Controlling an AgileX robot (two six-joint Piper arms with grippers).
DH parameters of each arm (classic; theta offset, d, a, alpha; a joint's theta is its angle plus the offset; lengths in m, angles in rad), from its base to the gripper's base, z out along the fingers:
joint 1: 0 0.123 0 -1.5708
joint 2: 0.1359 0 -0.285 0
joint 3: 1.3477 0 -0.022 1.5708
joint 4: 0 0.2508 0 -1.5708
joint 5: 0 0 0.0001 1.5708
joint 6: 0 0.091 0 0
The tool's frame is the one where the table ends.
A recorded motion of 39 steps. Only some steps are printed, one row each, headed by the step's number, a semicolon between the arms.
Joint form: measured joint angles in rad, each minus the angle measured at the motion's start. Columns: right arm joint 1, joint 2, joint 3, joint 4, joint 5, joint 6; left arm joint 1, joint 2, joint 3, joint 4, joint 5, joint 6.
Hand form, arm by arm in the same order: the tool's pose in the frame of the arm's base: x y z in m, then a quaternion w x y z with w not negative. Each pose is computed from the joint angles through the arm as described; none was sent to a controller.
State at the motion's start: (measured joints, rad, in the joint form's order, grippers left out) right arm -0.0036 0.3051 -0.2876 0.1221 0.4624 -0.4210; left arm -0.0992 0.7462 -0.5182 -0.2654 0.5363 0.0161
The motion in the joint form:
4: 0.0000 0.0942 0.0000 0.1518 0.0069 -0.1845; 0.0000 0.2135 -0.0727 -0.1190 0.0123 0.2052
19: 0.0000 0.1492 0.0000 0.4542 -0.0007 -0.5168; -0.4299 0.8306 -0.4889 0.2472 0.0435 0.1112
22: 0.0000 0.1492 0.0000 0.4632 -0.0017 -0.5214; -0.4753 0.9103 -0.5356 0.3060 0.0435 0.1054
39: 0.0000 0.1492 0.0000 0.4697 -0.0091 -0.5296; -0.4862 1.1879 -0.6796 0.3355 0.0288 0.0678
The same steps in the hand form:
4: 0.0863 0.0108 0.2425 0.51928 -0.18250 0.83382 -0.04221; 0.1763 -0.0355 0.2640 0.36383 0.03160 0.92182 -0.12989
19: 0.0935 0.0218 0.2432 0.52750 -0.23370 0.81677 -0.00424; 0.2731 -0.1607 0.2287 0.24510 0.30618 0.91813 -0.05680
22: 0.0936 0.0221 0.2435 0.52889 -0.23271 0.81616 -0.00224; 0.2809 -0.1794 0.2156 0.23277 0.34441 0.90869 -0.03845
39: 0.0939 0.0219 0.2441 0.53210 -0.23253 0.81411 -0.00386; 0.3197 -0.2078 0.1539 0.17759 0.34740 0.92051 -0.02101

